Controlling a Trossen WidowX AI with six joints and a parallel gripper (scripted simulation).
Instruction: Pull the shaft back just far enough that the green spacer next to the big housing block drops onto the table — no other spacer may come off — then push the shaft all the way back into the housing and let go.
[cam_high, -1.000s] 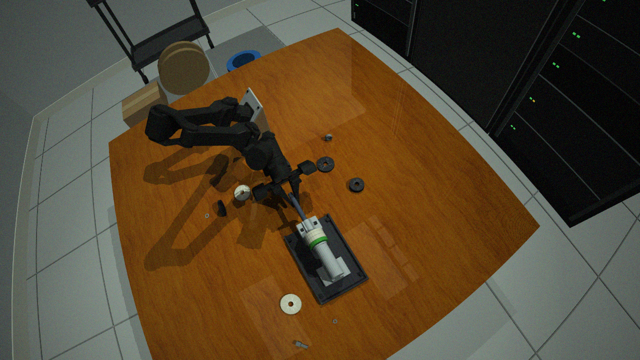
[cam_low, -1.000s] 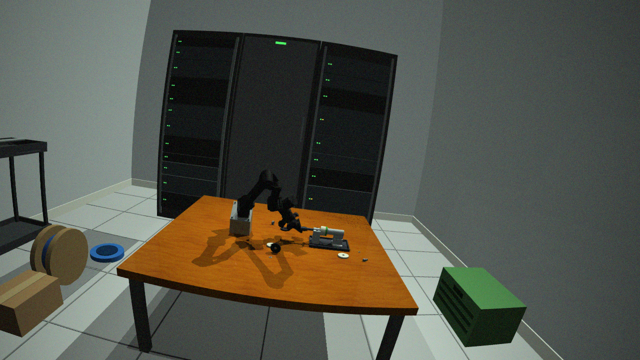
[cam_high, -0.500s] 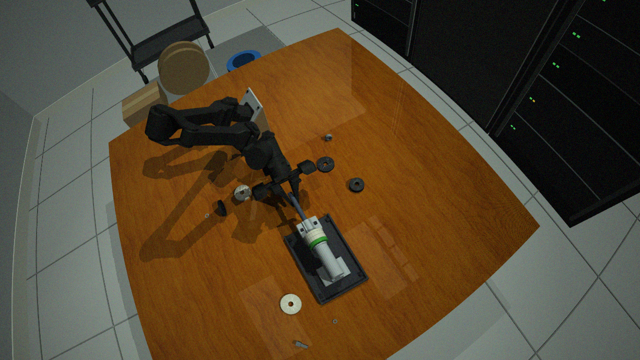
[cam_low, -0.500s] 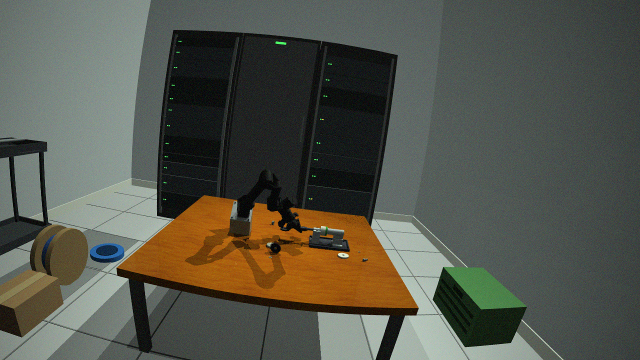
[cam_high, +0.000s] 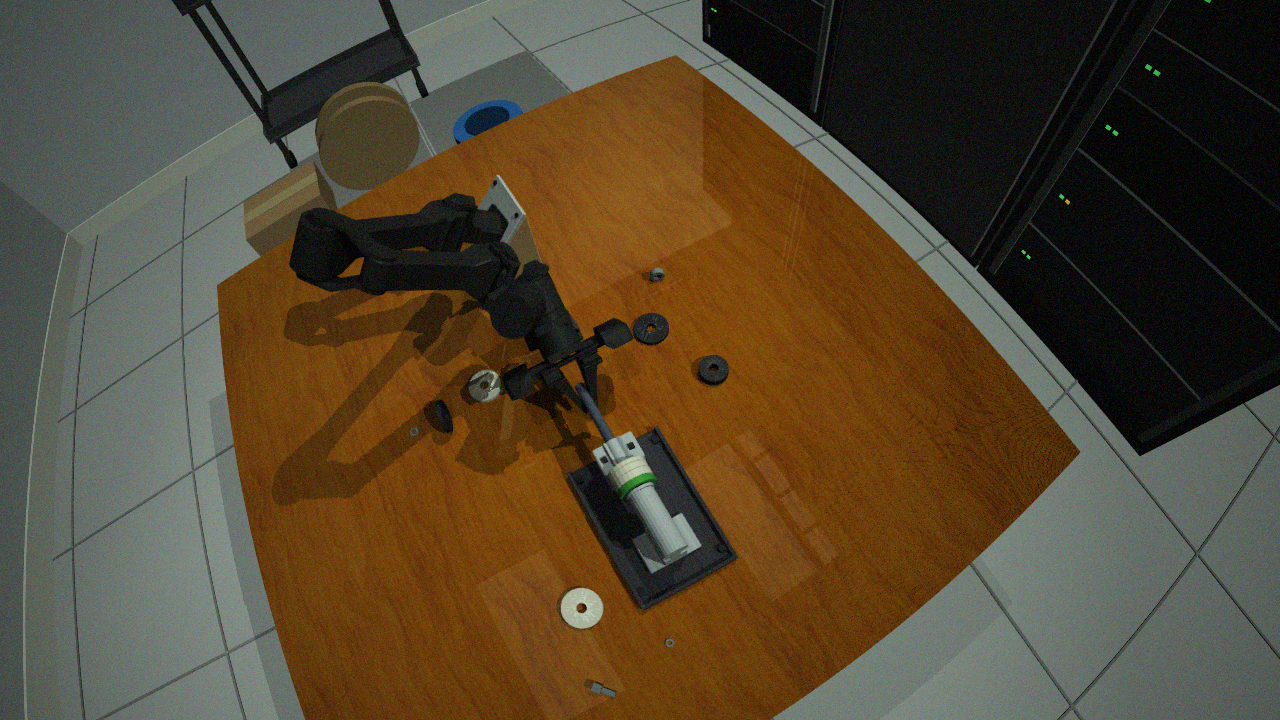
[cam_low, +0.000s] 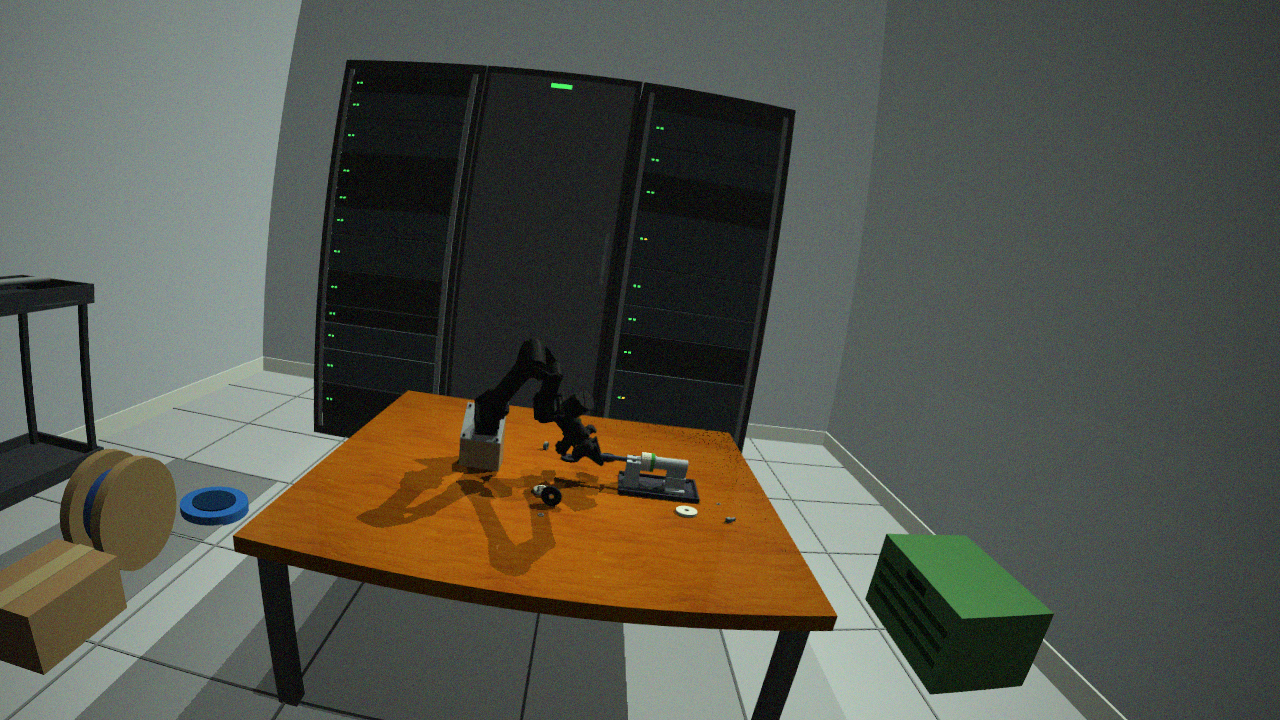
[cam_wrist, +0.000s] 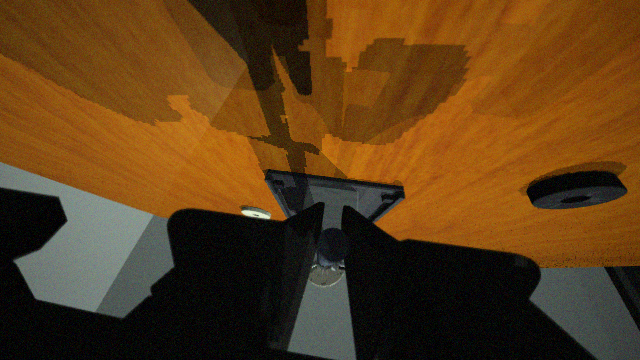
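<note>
Right now my gripper tip is 6 cm short of the dark shaft, 1 cm to the left of it and 3 cm below it. From my gripper tip the other things lie so: green spacer 14 cm ahead, 1 cm to the right, 2 cm above; then cream spacer 12 cm ahead, 1 cm to the right, 2 cm above; then nut 16 cm behind, 23 cm to the left, 4 cm below.
</note>
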